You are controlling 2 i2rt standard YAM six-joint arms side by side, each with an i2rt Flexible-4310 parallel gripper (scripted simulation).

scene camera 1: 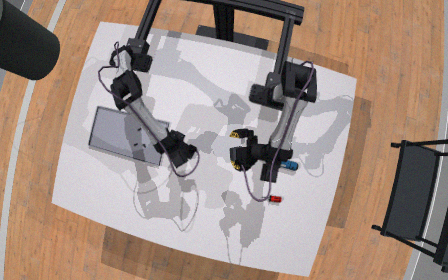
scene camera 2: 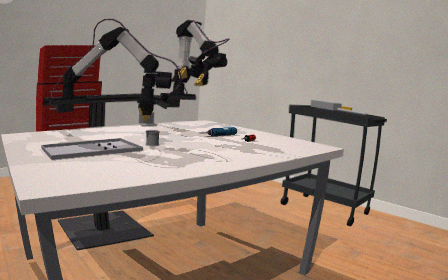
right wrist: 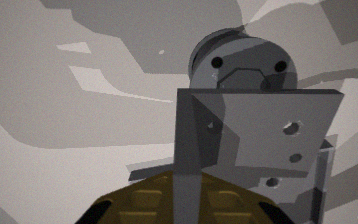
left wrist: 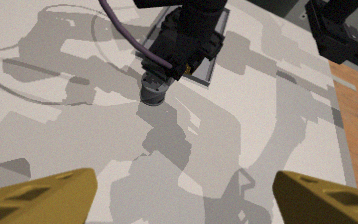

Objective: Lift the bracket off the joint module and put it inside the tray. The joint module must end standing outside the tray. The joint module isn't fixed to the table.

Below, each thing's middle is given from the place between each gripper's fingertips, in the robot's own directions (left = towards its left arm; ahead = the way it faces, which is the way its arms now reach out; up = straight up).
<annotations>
I see the tray (scene camera 1: pixel 114 131) 290 mm to the right of my right hand, 100 mm below it and 40 mm ahead of it. From my right hand the other things lie so: grey l-shaped bracket (right wrist: pixel 250 147) (30 mm ahead, 10 mm below); round joint module (right wrist: pixel 241 62) (80 mm below, 40 mm ahead, 20 mm to the left).
I see the grey l-shaped bracket 24 cm to the right of my left hand, 18 cm below it and 7 cm ahead of it. Also, from my left hand: round joint module (25 cm below, 22 cm to the right, 8 cm ahead); tray (53 cm to the right, 27 cm below, 8 cm ahead).
</annotations>
